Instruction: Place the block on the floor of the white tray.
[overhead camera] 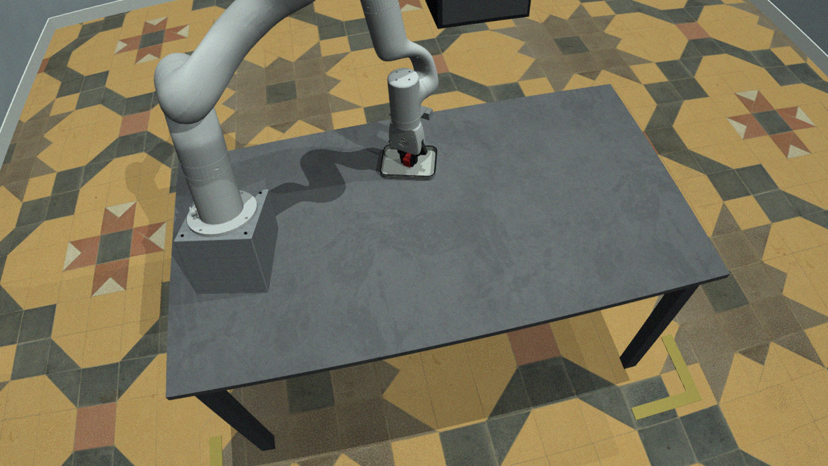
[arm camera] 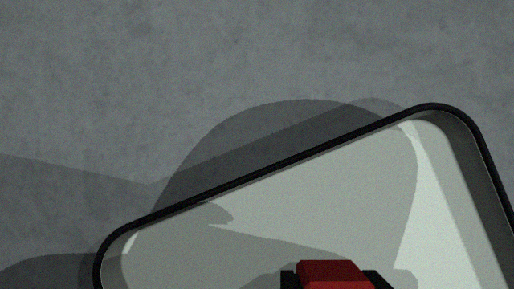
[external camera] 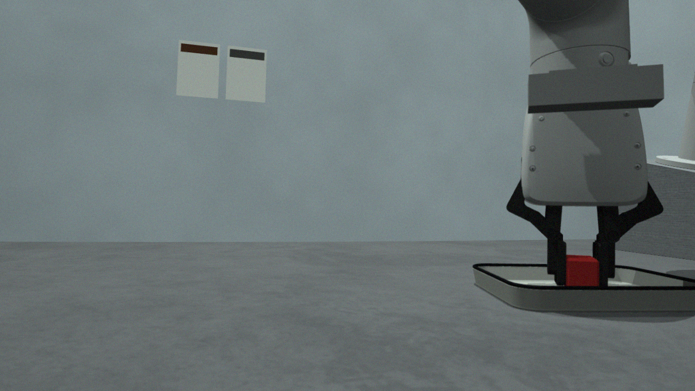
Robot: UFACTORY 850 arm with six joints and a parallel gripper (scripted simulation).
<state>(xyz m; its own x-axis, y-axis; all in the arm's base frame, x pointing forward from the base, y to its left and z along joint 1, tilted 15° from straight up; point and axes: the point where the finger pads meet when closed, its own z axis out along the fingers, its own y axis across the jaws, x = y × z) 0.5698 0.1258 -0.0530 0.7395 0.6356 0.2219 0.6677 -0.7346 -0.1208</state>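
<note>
My gripper is now 10 mm above the red block. From my hand the other things lie so: white tray 20 mm below.
</note>
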